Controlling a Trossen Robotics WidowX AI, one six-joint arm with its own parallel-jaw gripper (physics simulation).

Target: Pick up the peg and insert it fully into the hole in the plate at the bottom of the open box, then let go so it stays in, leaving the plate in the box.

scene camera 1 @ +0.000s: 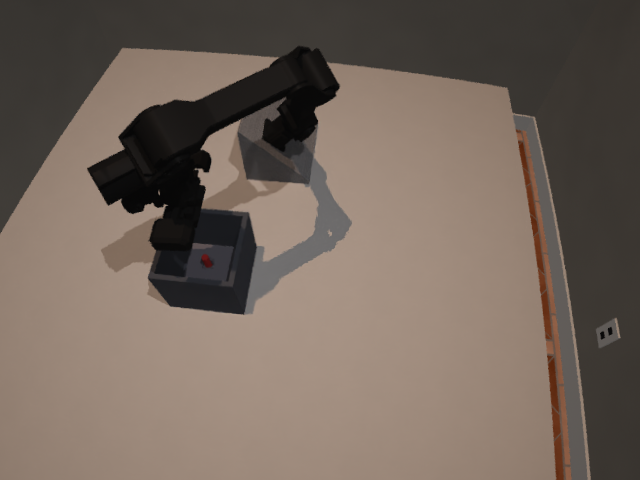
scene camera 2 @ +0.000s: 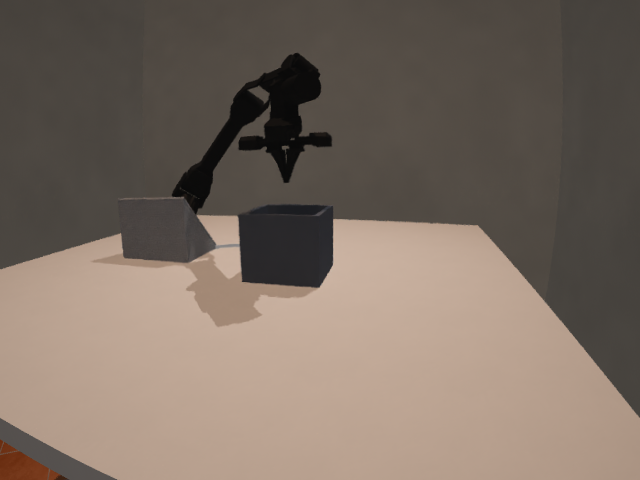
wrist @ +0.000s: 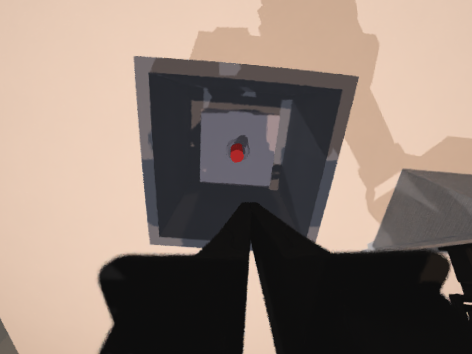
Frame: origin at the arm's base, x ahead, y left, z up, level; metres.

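Seen in the pictures: gripper, fingertip midpoint: [scene camera 1: 194, 226] [scene camera 2: 286, 182] [wrist: 248, 209]; arm's base, origin of the base link: [scene camera 1: 274, 135] [scene camera 2: 179, 218].
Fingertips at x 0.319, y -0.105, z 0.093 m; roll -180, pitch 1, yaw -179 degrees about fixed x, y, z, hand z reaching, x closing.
Pixels of each thing's middle, then the offset from my fingertips to it. Level surfaces: height alone.
- red peg, body centre: [wrist: 236, 148] [scene camera 1: 209, 266] dy -0.004, dx +0.006, dz -0.145 m
- grey plate, body centre: [wrist: 237, 146] [scene camera 1: 211, 268] dy -0.003, dx +0.005, dz -0.159 m
- dark open box, body centre: [wrist: 237, 153] [scene camera 1: 207, 261] [scene camera 2: 289, 241] dy -0.003, dx +0.004, dz -0.124 m
- table, its level: dz -0.193 m
The red peg [scene camera 1: 206, 260] [wrist: 237, 153] stands in the hole of the grey plate [scene camera 1: 219, 271] [wrist: 220, 170], with its red top sticking up above the plate; how deep it sits cannot be told. The plate lies on the bottom of the dark open box [scene camera 1: 206, 297] [scene camera 2: 281, 250] [wrist: 142, 125], nearer one side of it. My gripper [scene camera 2: 286, 180] [wrist: 248, 209] is shut and empty, pointing down above the box's rim, apart from the peg. In the first scene view the fingertips are hidden behind the arm. In the second scene view the box walls hide the peg and plate.
A grey wedge-shaped block [scene camera 1: 268, 167] [scene camera 2: 155, 229] [wrist: 430, 210] stands on the table [scene camera 1: 361, 361] [scene camera 2: 361, 361] beside the box, close to the arm's base. The arm reaches over from the block's side to above the box.
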